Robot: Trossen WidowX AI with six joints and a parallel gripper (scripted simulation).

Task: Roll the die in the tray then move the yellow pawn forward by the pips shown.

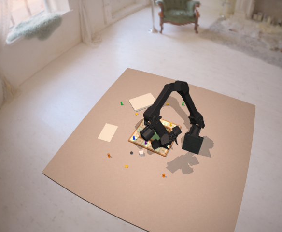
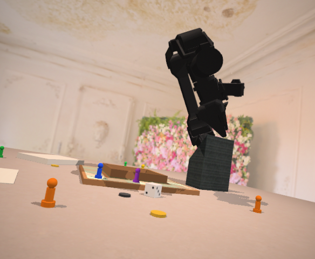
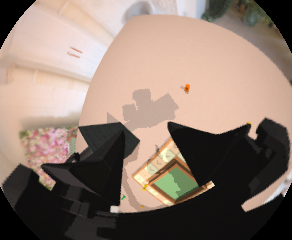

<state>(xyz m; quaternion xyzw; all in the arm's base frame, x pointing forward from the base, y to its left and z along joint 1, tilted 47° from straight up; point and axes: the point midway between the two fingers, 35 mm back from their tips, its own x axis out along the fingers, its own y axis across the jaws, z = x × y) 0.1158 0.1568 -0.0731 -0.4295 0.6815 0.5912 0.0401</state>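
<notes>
The white die is 20 cm ahead of my gripper tip, 16 cm below it and 2 cm to the left of it. From my gripper tip the other things lie so: black disc: 27 cm ahead, 17 cm below, 4 cm to the left; purple pawn: 21 cm ahead, 14 cm below, 6 cm to the right; green tray: 18 cm ahead, 17 cm to the right, 16 cm below.
</notes>
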